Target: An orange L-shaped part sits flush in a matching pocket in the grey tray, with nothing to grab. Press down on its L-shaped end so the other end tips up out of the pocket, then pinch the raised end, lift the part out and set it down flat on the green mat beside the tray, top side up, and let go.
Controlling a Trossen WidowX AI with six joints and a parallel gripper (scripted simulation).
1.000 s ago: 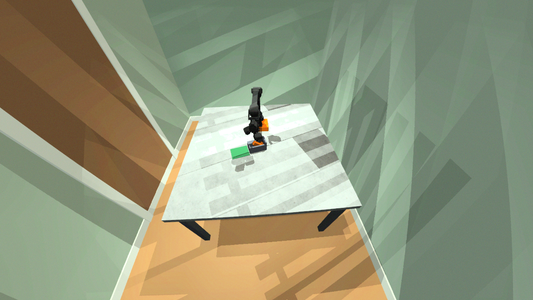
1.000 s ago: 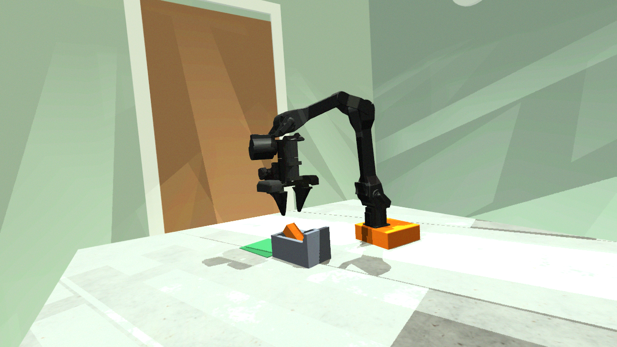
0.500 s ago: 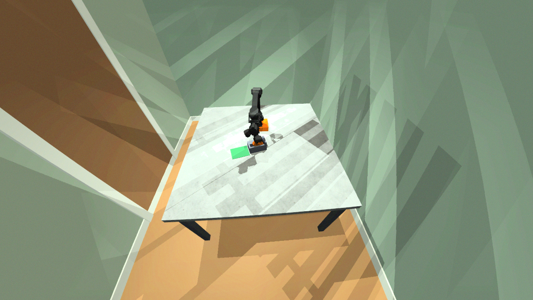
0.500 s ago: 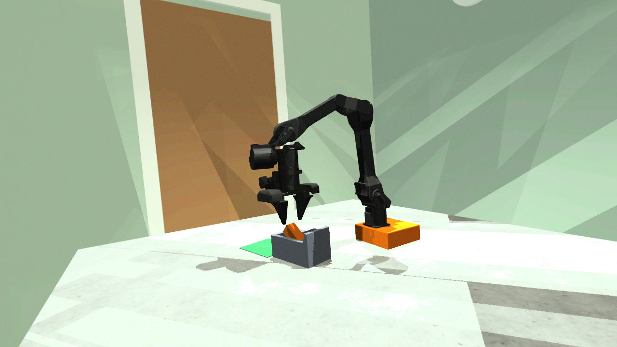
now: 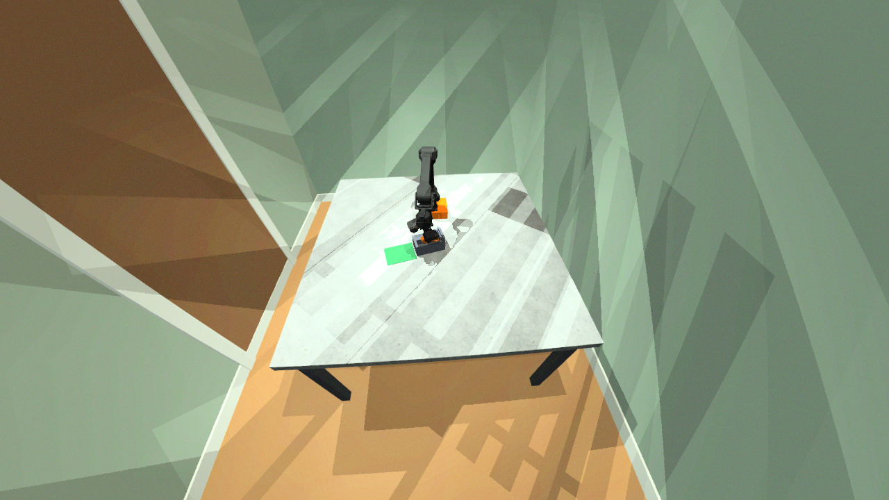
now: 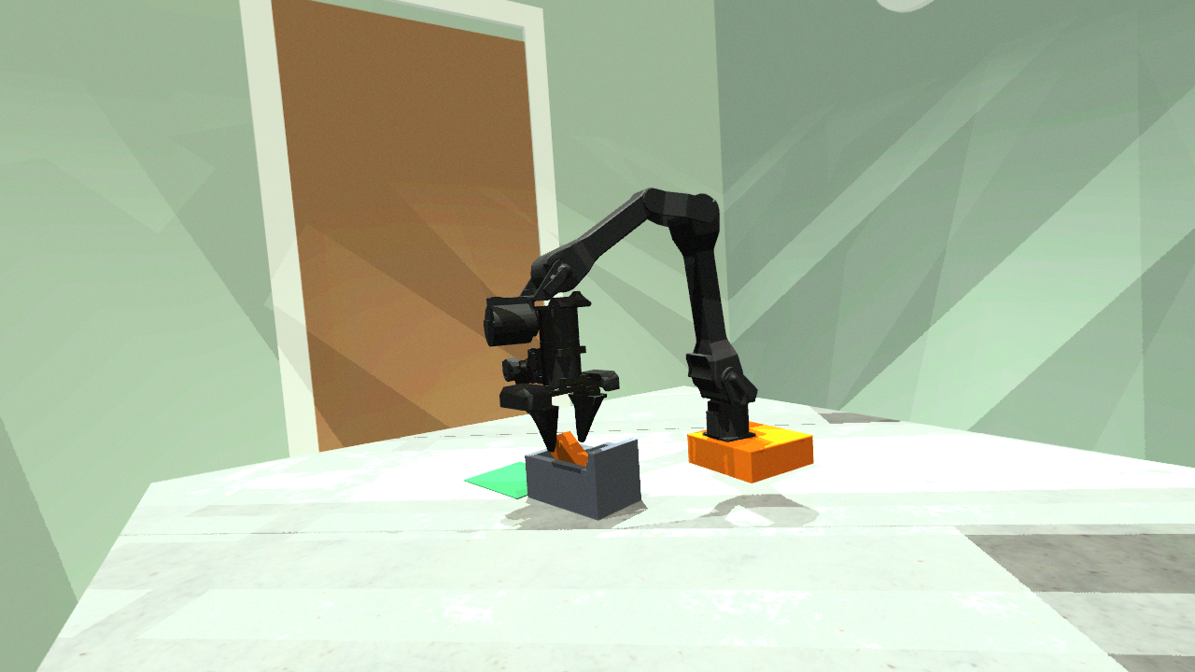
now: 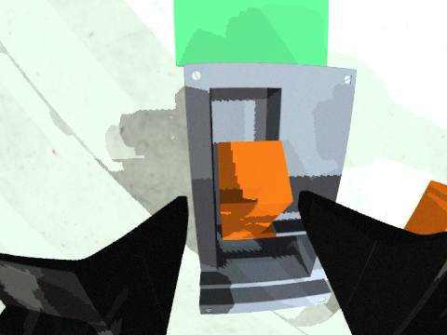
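Now: the orange L-shaped part 40 mm below my gripper tip, 30 mm to the left of it and 30 mm behind it. Also, from my gripper tip: green mat 140 mm to the right, 90 mm below, 30 mm ahead.
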